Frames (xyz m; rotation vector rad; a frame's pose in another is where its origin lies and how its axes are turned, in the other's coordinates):
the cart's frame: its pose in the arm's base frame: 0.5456 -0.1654 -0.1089 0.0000 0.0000 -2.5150
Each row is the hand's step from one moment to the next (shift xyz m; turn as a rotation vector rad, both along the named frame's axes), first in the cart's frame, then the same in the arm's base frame.
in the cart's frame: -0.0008 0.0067 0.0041 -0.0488 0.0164 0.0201
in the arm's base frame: 0.0046 -0.0050 0.0041 0.0491 0.0153 0.0201
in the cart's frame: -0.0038 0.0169 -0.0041 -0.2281 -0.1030 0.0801
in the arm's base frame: 0.0130 -0.0115 -0.0041 0.1244 0.2172 0.0801
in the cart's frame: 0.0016 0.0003 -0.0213 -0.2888 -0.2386 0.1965
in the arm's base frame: -0.0011 -0.0012 -0.0213 0.0940 0.3626 0.1965
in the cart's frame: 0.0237 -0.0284 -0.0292 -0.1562 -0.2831 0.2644
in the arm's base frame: -0.0359 0.0091 -0.0292 -0.0395 0.3209 0.2644
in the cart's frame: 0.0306 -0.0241 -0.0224 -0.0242 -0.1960 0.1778
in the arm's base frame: -0.0389 0.0016 -0.0224 -0.0953 0.1730 0.1778
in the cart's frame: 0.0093 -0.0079 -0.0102 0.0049 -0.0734 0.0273
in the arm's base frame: -0.0122 0.0009 -0.0102 -0.0470 0.0566 0.0273
